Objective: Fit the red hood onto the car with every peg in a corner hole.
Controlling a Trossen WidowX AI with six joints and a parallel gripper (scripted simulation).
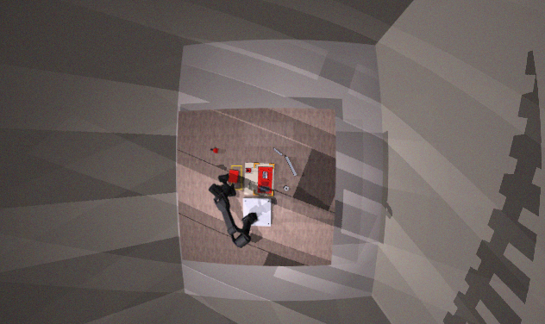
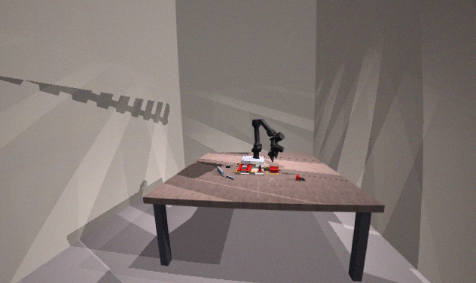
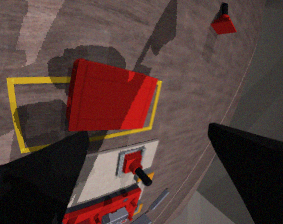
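My gripper tip is now 80 mm above the hood and 10 mm short of it.
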